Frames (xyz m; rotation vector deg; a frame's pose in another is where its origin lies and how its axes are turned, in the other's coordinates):
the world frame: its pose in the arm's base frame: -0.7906 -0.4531 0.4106 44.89 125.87 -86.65
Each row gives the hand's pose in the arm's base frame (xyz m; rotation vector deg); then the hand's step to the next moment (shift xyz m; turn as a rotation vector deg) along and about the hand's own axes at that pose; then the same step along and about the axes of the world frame.
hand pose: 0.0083 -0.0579 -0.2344 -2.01 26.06 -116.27
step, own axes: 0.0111 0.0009 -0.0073 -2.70 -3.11 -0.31
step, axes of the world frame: 0.0082 0.0006 0.0105 1.28 -0.73 -3.86
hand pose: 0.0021 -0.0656 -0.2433 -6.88 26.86 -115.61
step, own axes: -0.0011 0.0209 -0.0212 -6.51 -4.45 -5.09
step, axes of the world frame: 0.0059 0.0269 0.0113 5.00 2.82 -7.42
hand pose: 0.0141 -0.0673 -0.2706 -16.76 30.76 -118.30
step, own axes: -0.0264 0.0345 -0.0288 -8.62 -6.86 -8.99
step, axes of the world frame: 0.0058 0.0518 0.0014 9.02 4.09 -10.21
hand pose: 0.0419 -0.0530 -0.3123 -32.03 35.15 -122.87
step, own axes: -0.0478 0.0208 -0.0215 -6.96 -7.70 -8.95
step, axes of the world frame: 0.0084 0.0532 -0.0166 9.43 2.36 -9.66
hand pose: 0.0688 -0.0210 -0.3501 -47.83 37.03 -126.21
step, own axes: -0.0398 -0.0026 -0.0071 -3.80 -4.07 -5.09
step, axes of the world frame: 0.0055 0.0321 -0.0241 5.34 1.38 -5.15
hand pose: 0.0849 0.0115 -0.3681 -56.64 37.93 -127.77
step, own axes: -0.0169 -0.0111 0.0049 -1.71 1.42 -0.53
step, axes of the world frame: -0.0041 0.0094 -0.0181 0.50 2.19 0.44
